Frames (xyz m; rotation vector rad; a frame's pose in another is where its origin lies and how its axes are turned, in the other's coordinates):
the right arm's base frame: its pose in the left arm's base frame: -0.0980 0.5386 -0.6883 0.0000 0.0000 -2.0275
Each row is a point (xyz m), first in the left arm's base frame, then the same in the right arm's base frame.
Working: the left arm's base frame: its pose in the right arm's base frame: 0.4402 0.3255 0.6883 0.0000 0.0000 2.0275

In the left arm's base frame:
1: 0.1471 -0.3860 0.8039
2: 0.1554 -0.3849 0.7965
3: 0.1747 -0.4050 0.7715
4: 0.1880 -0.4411 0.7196
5: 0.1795 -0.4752 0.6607
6: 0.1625 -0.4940 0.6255
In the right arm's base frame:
1: 0.7218 0.6277 1.4922
2: 0.7171 0.6347 1.4848
3: 0.7266 0.6609 1.4598
4: 0.7532 0.6887 1.4079
5: 0.7875 0.6961 1.3490
6: 0.8119 0.6892 1.3138

